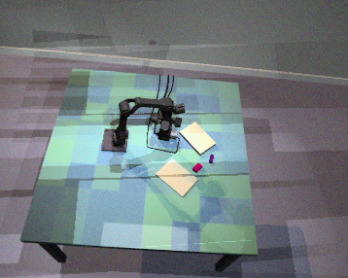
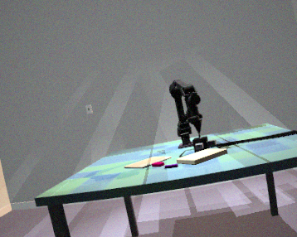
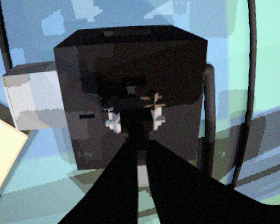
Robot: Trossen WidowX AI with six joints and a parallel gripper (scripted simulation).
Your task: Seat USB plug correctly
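Now: the metal USB plug 2 cm below my gripper tip. The rest, counted from my gripper tip: purple block 32 cm ahead, 13 cm to the right, 10 cm below; magenta block 23 cm ahead, 22 cm to the right, 10 cm below.
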